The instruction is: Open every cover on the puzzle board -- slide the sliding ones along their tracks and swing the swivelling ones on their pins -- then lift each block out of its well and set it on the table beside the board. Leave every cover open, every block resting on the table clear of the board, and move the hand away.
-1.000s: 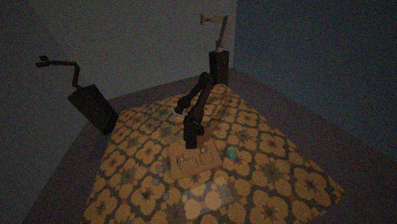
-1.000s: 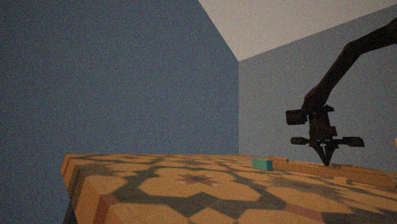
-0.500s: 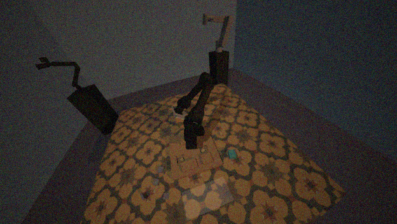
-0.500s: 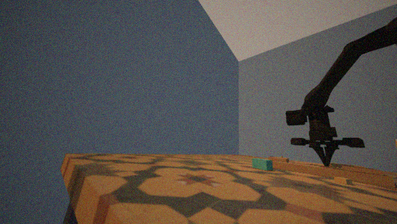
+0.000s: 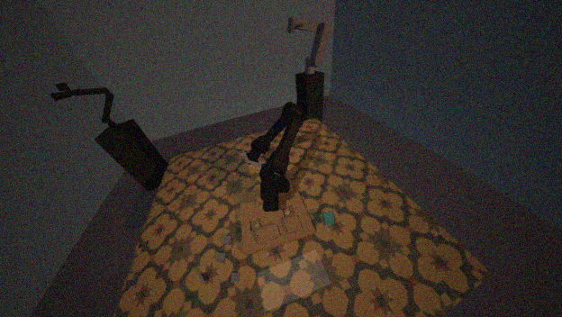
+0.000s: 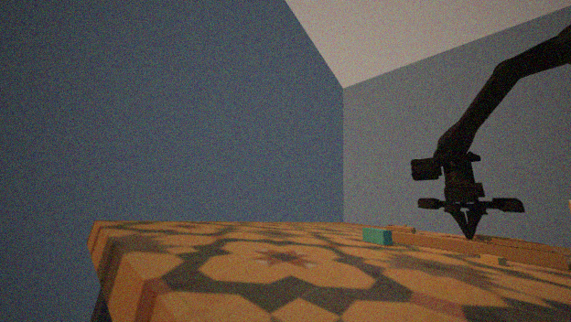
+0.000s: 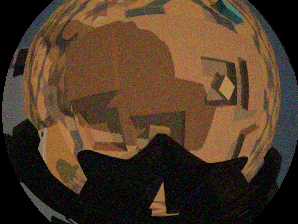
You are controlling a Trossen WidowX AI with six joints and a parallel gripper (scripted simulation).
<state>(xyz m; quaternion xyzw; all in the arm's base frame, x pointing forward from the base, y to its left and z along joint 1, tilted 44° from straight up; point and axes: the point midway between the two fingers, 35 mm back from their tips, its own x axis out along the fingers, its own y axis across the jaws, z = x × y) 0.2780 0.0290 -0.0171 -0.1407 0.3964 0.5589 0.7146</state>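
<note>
My gripper tip is 40 mm short of the tan puzzle board and 10 mm to the left of it. The rest, counted from my gripper tip: teal block 190 mm ahead, 170 mm to the left.
</note>
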